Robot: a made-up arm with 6 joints. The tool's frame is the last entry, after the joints.
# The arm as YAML. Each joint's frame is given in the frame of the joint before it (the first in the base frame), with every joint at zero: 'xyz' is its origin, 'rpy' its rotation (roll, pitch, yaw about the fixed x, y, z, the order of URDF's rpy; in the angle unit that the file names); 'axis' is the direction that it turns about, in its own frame. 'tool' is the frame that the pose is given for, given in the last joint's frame.
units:
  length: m
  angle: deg
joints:
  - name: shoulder
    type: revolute
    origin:
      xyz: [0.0, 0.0, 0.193]
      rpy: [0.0, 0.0, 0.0]
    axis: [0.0, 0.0, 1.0]
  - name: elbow
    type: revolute
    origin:
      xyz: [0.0, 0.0, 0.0]
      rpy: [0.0, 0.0, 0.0]
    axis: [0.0, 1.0, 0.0]
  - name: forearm
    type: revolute
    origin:
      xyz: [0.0, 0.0, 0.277]
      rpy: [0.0, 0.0, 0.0]
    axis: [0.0, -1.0, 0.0]
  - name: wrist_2
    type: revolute
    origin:
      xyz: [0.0, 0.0, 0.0]
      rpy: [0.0, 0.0, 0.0]
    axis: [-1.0, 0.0, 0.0]
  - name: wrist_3
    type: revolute
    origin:
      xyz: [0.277, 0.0, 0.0]
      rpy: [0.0, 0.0, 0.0]
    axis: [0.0, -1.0, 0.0]
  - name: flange
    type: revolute
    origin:
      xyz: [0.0, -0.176, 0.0]
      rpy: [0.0, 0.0, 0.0]
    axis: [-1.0, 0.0, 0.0]
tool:
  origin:
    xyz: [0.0, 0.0, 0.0]
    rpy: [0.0, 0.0, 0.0]
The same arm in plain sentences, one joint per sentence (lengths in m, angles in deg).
The arm has six revolute joints in a row. What follows holds with every joint at zero, and every direction is one of the base frame's. Joint 1 lies 0.193 m along +z from the base frame's origin and rotates about +z. Joint 2 lies at the same point as joint 1 and rotates about +y. Joint 3 lies 0.277 m along +z from joint 2 and rotates about -y. Joint 4 lies at the same point as joint 3 and rotates about -x. Joint 5 lies 0.277 m along +x from joint 4 and rotates about -y. Joint 6 lies 0.176 m along -y from joint 5 and rotates about -x. The tool frame, which is the frame that the pose is given for, lies at the same point as joint 6; its axes are parallel to the base frame's.
